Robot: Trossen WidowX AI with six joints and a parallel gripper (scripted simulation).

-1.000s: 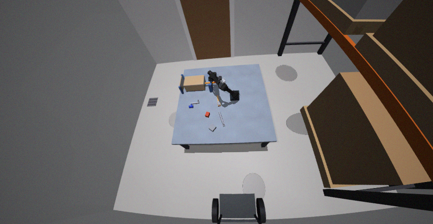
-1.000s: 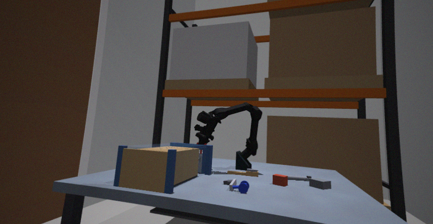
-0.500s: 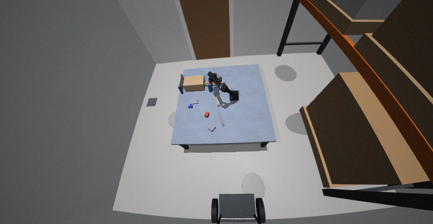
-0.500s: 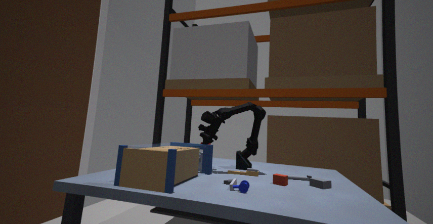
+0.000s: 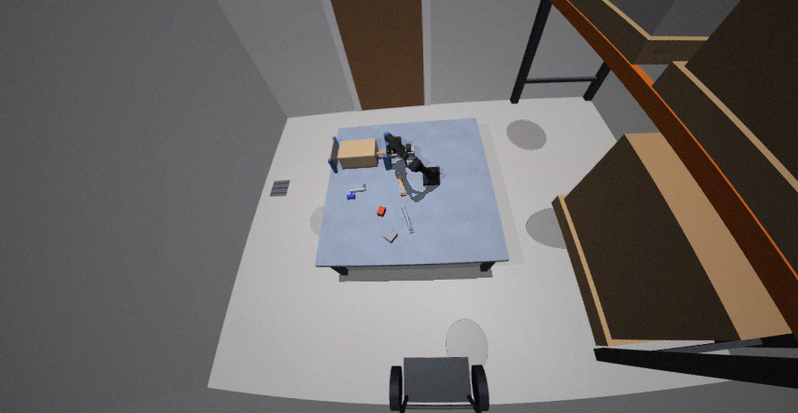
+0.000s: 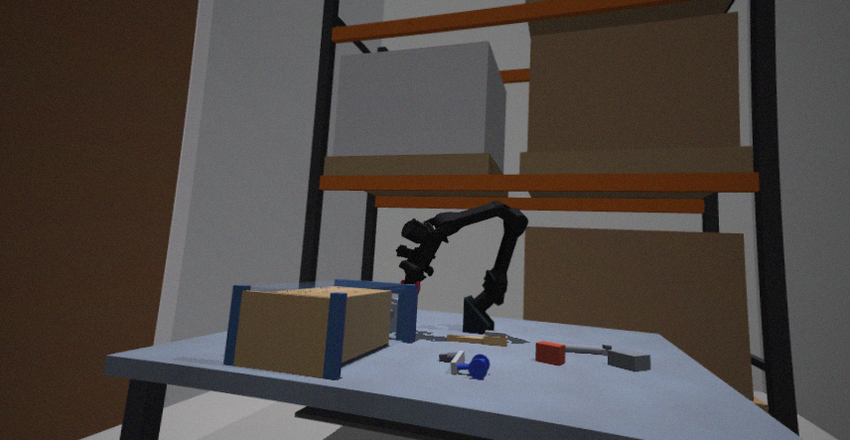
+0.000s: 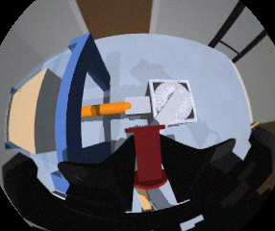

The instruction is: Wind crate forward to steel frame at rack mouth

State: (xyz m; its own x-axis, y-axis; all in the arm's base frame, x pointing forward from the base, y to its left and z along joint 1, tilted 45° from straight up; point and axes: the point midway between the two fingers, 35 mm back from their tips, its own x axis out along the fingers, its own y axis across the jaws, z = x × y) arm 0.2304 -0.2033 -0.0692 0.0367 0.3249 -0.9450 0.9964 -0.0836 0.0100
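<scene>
Now: gripper tip 3 cm past the winch handle, 1 cm to the left of it and 3 cm above it. Round my gripper tip: blue frame 9 cm ahead, 6 cm to the right, 3 cm below; red knob 2 cm to the left; grey winch 9 cm behind, 6 cm to the right, 10 cm below.
</scene>
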